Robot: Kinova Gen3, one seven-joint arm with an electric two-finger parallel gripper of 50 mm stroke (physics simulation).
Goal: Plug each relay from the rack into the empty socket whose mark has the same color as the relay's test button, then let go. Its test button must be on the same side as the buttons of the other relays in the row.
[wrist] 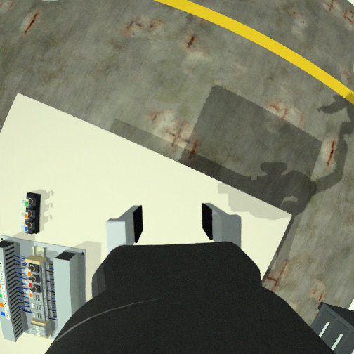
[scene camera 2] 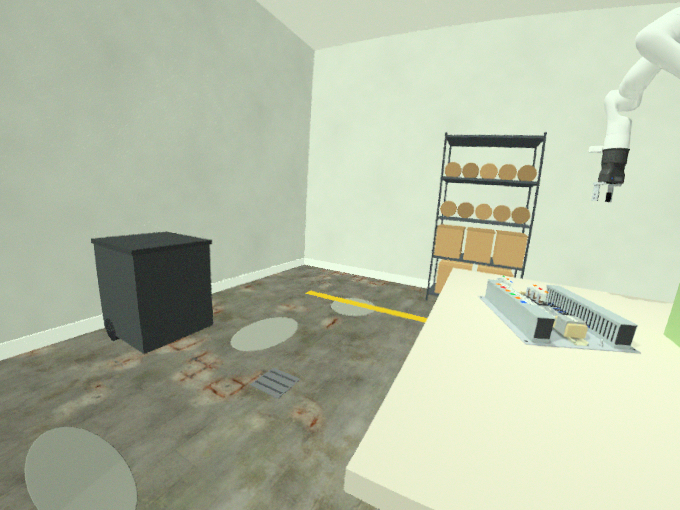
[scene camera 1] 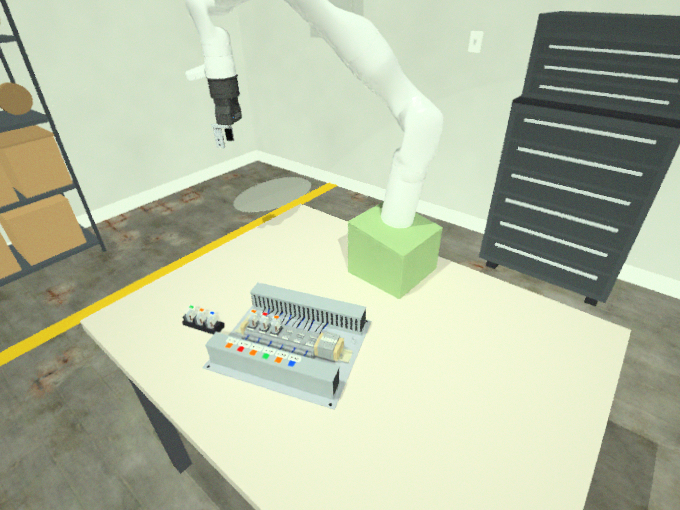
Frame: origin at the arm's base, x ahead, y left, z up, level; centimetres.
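Where they show: gripper, fingertip midpoint: (scene camera 2: 601, 201) (scene camera 1: 225, 144); arm's base at its link origin: (scene camera 1: 396, 218).
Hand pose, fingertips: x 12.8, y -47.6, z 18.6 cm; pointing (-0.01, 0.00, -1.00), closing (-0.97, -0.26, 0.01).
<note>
Each offset is from my fingertips to the centre of the thing. "*": to the spot under its first point.
My gripper (scene camera 1: 224, 140) (scene camera 2: 602, 196) (wrist: 172, 216) is open and empty, pointing down high above the far part of the table, away from rack and panel. The black rack {* dy +19.8, dx +33.5, dz -32.8 cm} (scene camera 1: 218, 326) (wrist: 37, 212) holds three relays: one with a green button {dy +11.4, dx +34.1, dz -32.1 cm} (scene camera 1: 190, 314), one with orange {dy +14.6, dx +33.7, dz -32.1 cm} (scene camera 1: 201, 316) and one with blue {dy +17.7, dx +33.4, dz -32.1 cm} (scene camera 1: 212, 319). On the panel {* dy +51.8, dx +22.0, dz -34.3 cm} (scene camera 1: 355, 344) (scene camera 2: 598, 346) (wrist: 50, 244), three relays {dy +31.3, dx +29.4, dz -30.0 cm} (scene camera 1: 264, 323) are seated, with orange, red and orange buttons. Beside them are three empty sockets {dy +35.8, dx +28.7, dz -32.8 cm} (scene camera 1: 299, 337), whose marks are green (scene camera 1: 265, 356), orange {* dy +41.9, dx +38.2, dz -28.5 cm} (scene camera 1: 278, 360) and blue {* dy +44.7, dx +37.6, dz -28.4 cm} (scene camera 1: 291, 363).
Tall grey ducts {dy +36.6, dx +18.9, dz -31.5 cm} (scene camera 1: 307, 303) {* dy +40.4, dx +39.6, dz -29.7 cm} (scene camera 1: 269, 366) flank the relay row. A cream and grey block {dy +47.9, dx +26.9, dz -31.9 cm} (scene camera 1: 328, 345) stands at the row's right end. The rack is left of the panel in scene camera 1. The arm stands on a green block (scene camera 1: 378, 260) behind the panel.
</note>
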